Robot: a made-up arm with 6 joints.
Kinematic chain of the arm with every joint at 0, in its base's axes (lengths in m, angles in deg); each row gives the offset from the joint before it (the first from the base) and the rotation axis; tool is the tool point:
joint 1: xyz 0 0 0.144 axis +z
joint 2: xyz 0 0.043 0 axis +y
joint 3: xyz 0 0 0.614 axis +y
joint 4: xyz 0 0 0.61 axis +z
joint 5: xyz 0 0 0 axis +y
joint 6: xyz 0 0 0.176 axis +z
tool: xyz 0 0 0
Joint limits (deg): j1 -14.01..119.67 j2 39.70..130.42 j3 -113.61..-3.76 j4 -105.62..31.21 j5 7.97..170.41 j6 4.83..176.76
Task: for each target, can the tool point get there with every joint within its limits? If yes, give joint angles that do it. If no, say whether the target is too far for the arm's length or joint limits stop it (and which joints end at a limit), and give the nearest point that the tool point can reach.
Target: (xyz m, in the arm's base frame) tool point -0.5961 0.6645 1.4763
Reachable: no: too far | nearest point -0.4452 0.6343 1.2956 | short by 0.237 m
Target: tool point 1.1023 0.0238 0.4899
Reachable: yes | joints 7.05 84.91 -32.87 -66.03 105.87 159.72
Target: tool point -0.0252 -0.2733 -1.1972
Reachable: no: joint limits stop it (at a limit: joint 1, joint 2, joint 3) | nearest point 0.7883 -0.2029 -0.7087 | short by 0.951 m
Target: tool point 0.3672 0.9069 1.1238
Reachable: yes | joints 66.69 49.68 -13.44 -17.67 23.56 20.84
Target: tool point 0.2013 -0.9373 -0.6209
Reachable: no: joint limits stop it (at a limit: joint 1, joint 2, joint 3) | nearest point 0.8151 -0.3152 -0.6188 | short by 0.874 m
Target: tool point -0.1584 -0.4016 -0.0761
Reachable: no: joint limits stop it (at a limit: joint 1, joint 2, joint 3, joint 4) | nearest point 0.5398 -0.2151 0.2216 | short by 0.782 m
